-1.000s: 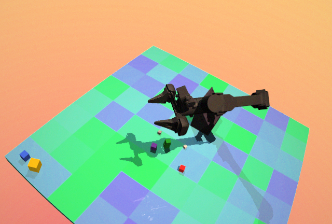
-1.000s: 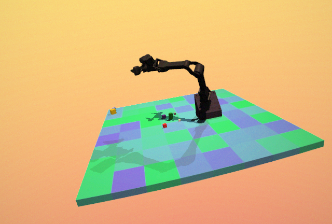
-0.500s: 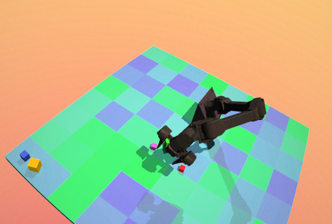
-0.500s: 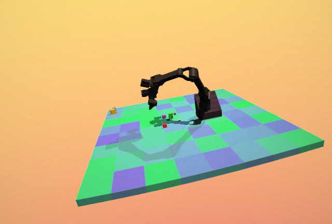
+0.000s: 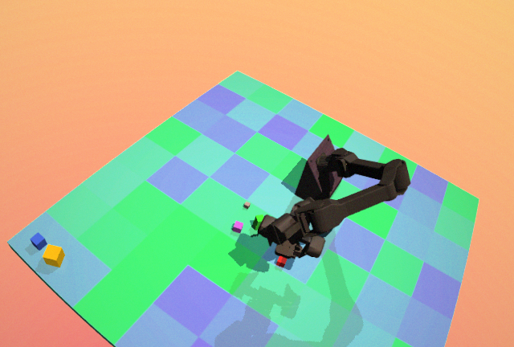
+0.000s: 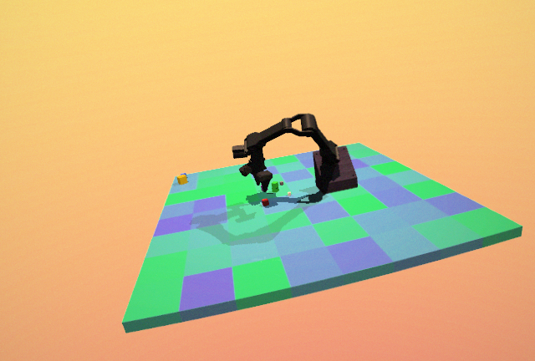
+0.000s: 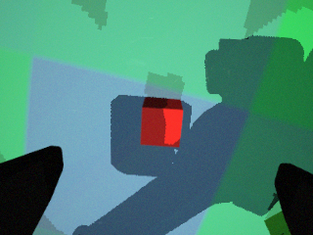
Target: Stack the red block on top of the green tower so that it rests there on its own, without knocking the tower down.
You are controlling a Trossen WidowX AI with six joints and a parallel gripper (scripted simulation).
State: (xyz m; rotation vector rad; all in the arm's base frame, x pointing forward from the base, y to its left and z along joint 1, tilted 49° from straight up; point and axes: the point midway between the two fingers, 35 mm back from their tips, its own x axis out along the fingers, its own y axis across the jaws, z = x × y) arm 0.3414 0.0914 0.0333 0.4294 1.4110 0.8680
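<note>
Now: the red block 1 cm behind my gripper tip and 7 cm below it. Also, from my gripper tip: blue block: 48 cm ahead, 58 cm to the right, 7 cm below; small purple block: 2 cm behind, 18 cm to the right, 7 cm below; yellow block: 47 cm ahead, 50 cm to the right, 6 cm below.
</note>
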